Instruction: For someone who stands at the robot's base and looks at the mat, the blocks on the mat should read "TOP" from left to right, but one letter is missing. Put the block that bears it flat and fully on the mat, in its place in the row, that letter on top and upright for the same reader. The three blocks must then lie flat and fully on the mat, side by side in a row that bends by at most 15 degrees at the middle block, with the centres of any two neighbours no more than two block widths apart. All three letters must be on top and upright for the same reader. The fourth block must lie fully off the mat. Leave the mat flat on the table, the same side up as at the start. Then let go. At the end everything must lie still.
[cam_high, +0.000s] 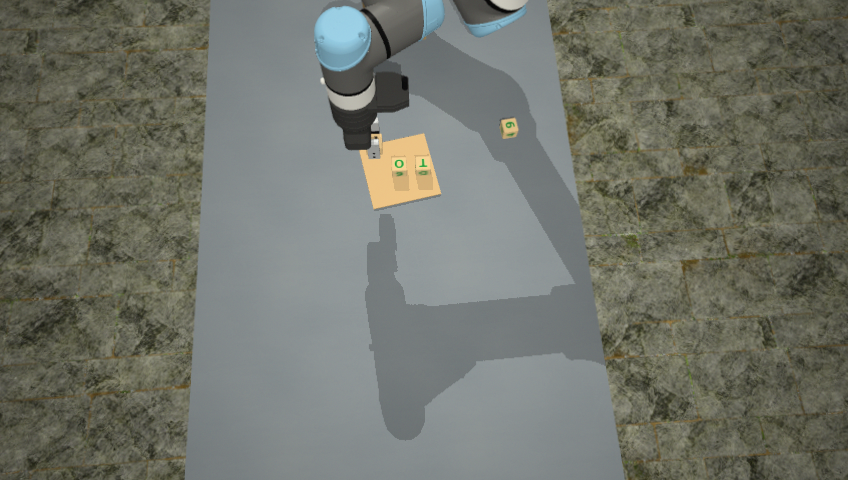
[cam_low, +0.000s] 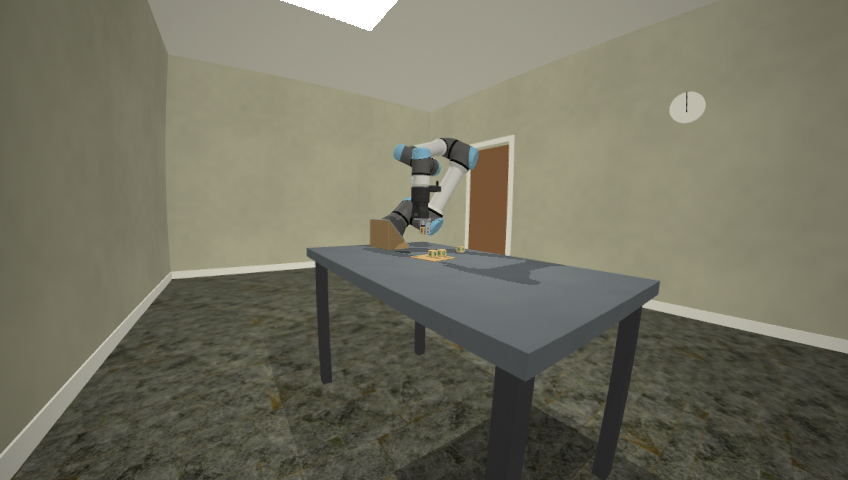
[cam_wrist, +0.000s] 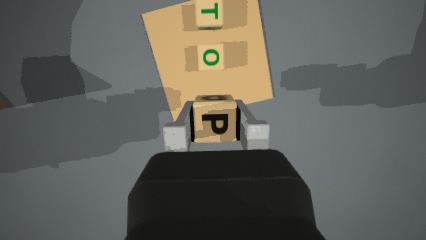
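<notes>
Now: hand 1 cm short of the o block, 4 cm to the right of it and 10 cm above it. The rest, counted from my hand: t block 2 cm ahead, 9 cm to the left, 10 cm below.
</notes>
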